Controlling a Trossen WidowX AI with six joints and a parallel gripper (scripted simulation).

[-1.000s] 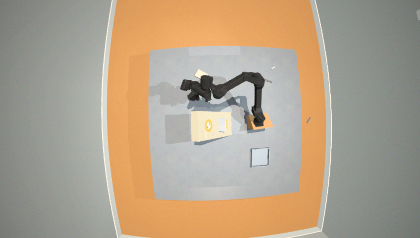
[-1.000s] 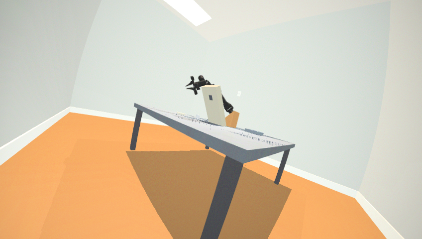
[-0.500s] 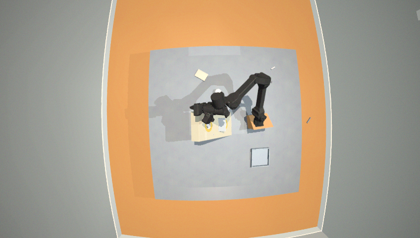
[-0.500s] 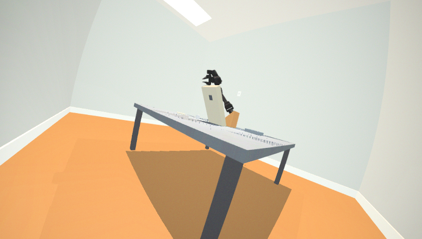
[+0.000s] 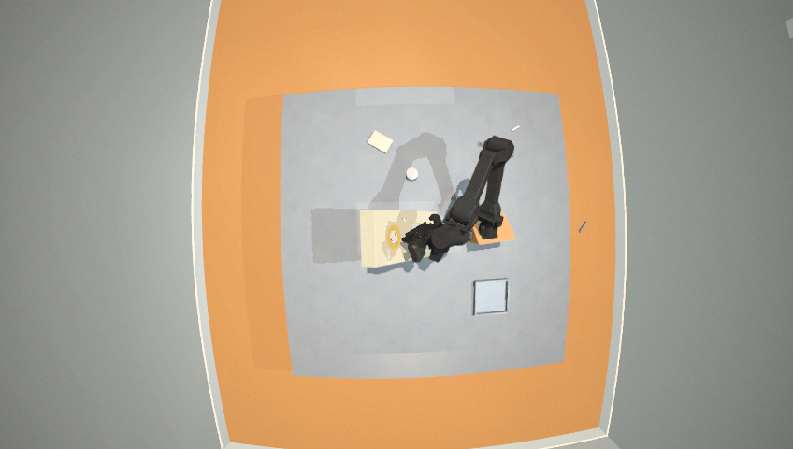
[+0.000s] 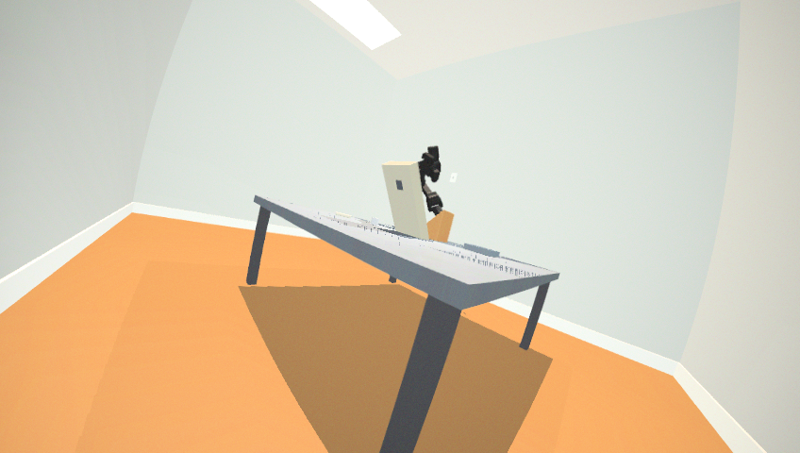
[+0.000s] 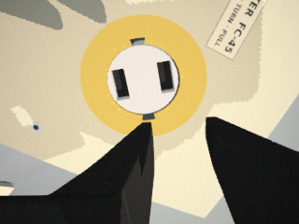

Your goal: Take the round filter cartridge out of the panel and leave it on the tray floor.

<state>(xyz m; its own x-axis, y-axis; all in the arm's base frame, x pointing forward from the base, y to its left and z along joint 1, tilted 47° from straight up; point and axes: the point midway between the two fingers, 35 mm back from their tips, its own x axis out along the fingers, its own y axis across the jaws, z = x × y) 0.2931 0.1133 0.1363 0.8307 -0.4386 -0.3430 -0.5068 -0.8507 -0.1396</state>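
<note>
Right now my gripper tip is 5 cm above the round filter cartridge and 4 cm short of it. Also, from my gripper tip: square tray (35 cm behind, 31 cm to the left, 29 cm below); then service panel (13 cm below).
</note>
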